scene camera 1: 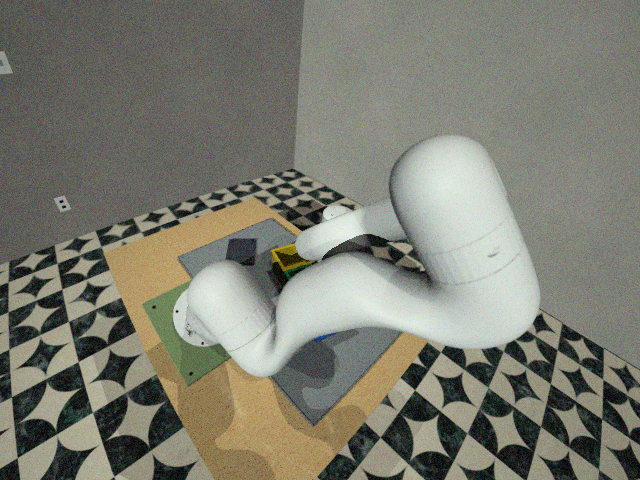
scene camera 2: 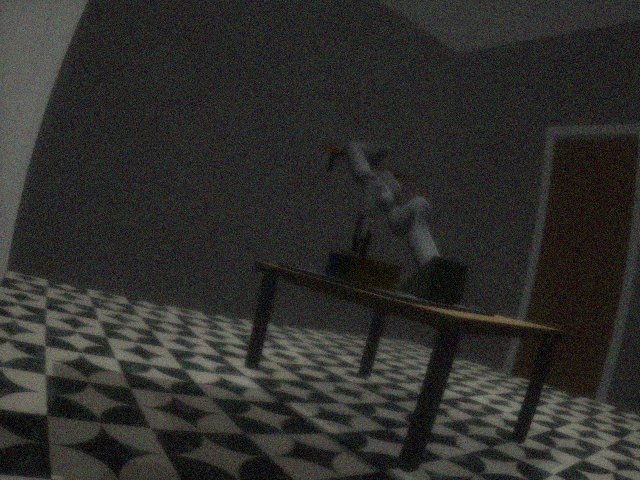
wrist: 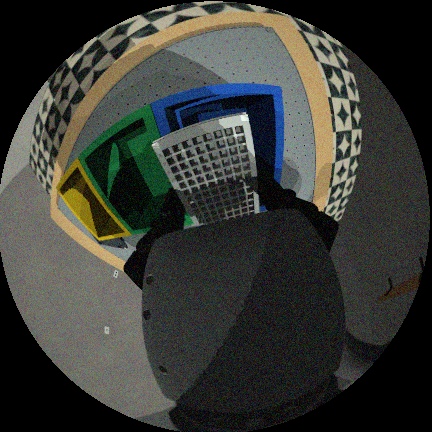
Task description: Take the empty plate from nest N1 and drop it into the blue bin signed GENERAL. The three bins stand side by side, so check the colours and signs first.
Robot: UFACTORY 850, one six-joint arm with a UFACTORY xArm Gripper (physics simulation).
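Observation:
My gripper (wrist: 217, 187) (scene camera 2: 361, 249) is shut on the grey-white plate (wrist: 210, 155), a grid of small square wells, held by its two sides. In the wrist view the plate covers part of the open blue bin (wrist: 245, 90) and overlaps the right edge of the green bin (wrist: 142, 165). In scene camera 2 the fingertips are close to the rims of the bins; the plate cannot be made out there. A sliver of the blue bin (scene camera 1: 324, 337) shows in scene camera 1, where the arm hides the gripper and plate. No sign is readable. Nest N1 cannot be identified.
The yellow bin (wrist: 80, 200) (scene camera 1: 289, 259) stands beside the green one, on the far side from the blue. A dark square pad (scene camera 1: 241, 250) lies on the grey mat (scene camera 1: 315, 400). The arm's base stands on a green plate (scene camera 1: 162, 320) on the wooden table (scene camera 1: 139, 253).

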